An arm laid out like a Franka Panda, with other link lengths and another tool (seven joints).
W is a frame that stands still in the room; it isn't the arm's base.
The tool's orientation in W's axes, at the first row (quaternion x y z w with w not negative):
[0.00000, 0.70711, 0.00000, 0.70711]
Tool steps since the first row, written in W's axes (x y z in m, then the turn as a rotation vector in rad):
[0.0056, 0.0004, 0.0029, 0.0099, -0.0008, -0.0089]
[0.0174, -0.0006, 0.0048, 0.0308, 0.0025, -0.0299]
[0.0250, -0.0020, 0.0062, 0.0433, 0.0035, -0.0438]
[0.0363, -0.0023, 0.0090, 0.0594, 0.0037, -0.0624]
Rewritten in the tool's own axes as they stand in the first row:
[-0.0029, 0.0004, 0.0056, 0.0089, -0.0008, 0.0099]
[-0.0048, -0.0006, 0.0174, 0.0299, 0.0025, 0.0308]
[-0.0062, -0.0020, 0.0250, 0.0438, 0.0035, 0.0433]
[-0.0090, -0.0023, 0.0363, 0.0624, 0.0037, 0.0594]

